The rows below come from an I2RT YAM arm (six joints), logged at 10 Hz.
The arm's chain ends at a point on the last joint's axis. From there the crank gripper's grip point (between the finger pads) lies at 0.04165 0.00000 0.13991 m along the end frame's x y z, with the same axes.
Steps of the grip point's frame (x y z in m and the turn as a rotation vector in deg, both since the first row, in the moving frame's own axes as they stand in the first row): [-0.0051 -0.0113 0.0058 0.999 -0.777 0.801]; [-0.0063 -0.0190 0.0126 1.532 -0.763 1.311]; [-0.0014 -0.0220 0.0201 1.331 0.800 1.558]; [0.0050 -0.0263 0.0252 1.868 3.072 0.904]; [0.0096 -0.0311 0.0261 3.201 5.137 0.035]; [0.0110 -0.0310 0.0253 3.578 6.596 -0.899]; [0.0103 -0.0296 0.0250 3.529 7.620 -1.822]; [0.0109 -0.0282 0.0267 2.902 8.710 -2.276]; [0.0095 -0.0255 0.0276 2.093 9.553 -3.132]
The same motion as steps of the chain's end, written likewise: [-0.0032 -0.0094 0.0053 0.999 -0.777 0.801]; [-0.0045 -0.0162 0.0121 1.532 -0.763 1.311]; [-0.0034 -0.0199 0.0207 1.331 0.800 1.558]; [-0.0025 -0.0225 0.0277 1.868 3.072 0.904]; [-0.0028 -0.0234 0.0306 3.201 5.137 0.035]; [-0.0047 -0.0217 0.0313 3.578 6.596 -0.899]; [-0.0077 -0.0196 0.0321 3.529 7.620 -1.822]; [-0.0096 -0.0192 0.0348 2.902 8.710 -2.276]; [-0.0129 -0.0176 0.0366 2.093 9.553 -3.132]
